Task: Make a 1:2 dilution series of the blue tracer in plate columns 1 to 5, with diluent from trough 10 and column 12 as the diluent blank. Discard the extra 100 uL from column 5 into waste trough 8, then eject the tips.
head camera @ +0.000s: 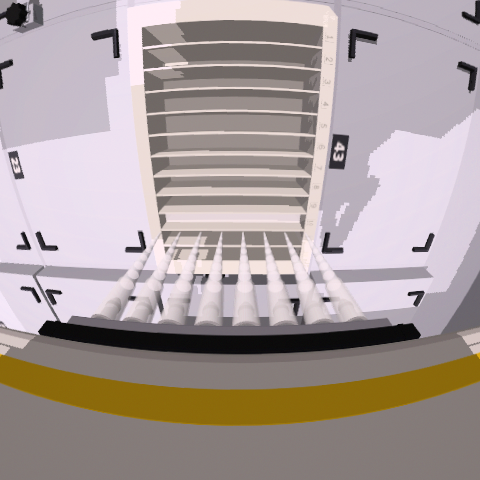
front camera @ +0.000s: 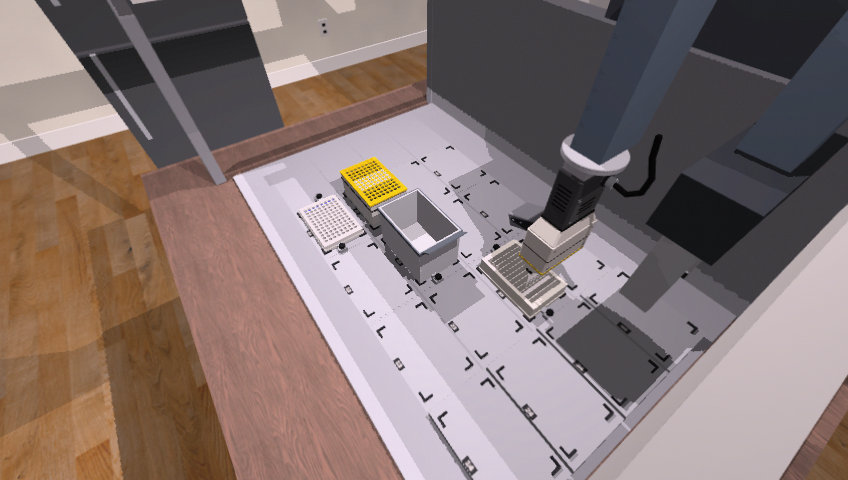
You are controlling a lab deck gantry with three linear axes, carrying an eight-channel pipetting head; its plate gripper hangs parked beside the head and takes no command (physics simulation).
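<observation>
The pipetting head (front camera: pixel 556 243) is over the reservoir (front camera: pixel 505 293) (head camera: pixel 230 14). Eight pale tips (head camera: pixel 244 295) are on it in a row across the troughs' width; their ends appear near troughs 10 and 11, and their exact depth cannot be told. Trough 10 (head camera: pixel 235 218) looks lighter than its neighbours. Waste trough 8 lies farther up in the head view. The white plate (front camera: pixel 331 224) has blue wells in its end column at the far edge. The yellow tip rack (front camera: pixel 389 191) stands beside it. The parked plate gripper's dark housing (front camera: pixel 708 208) hangs beside the head; its fingers cannot be made out clearly.
A tall, open grey box (front camera: pixel 439 261) stands between the tip rack and the reservoir. Small black knobs (front camera: pixel 437 277) (head camera: pixel 16 15) stand on the deck near the labware. Black corner brackets mark the deck slots. A dark wall (front camera: pixel 517 118) rises behind.
</observation>
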